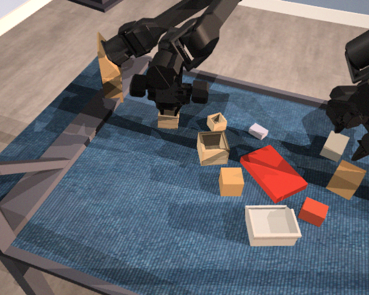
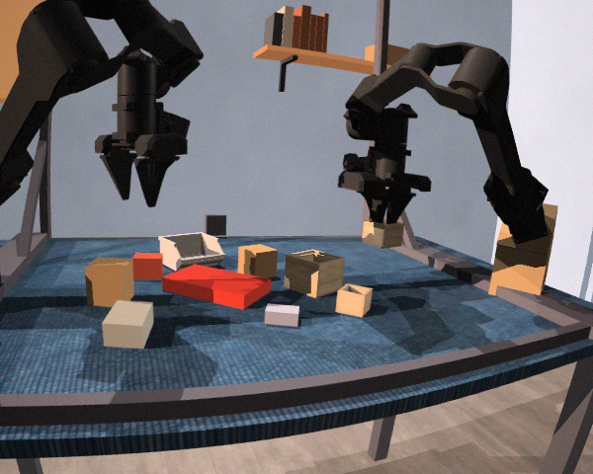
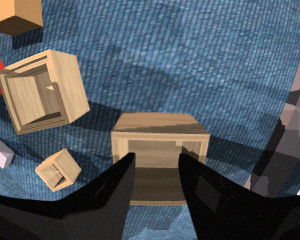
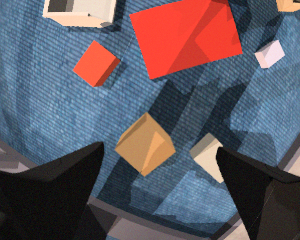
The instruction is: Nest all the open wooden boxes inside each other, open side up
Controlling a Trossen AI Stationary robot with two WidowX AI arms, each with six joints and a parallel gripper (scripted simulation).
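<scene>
The flat red block is 40 mm behind my right hand, 130 mm to the left of it and 170 mm below it. Round my right hand: beige block 140 mm ahead, 160 mm below; red cube 110 mm behind, 10 mm to the left, 160 mm below; lavender block 90 mm ahead, 210 mm to the left, 170 mm below.
</scene>
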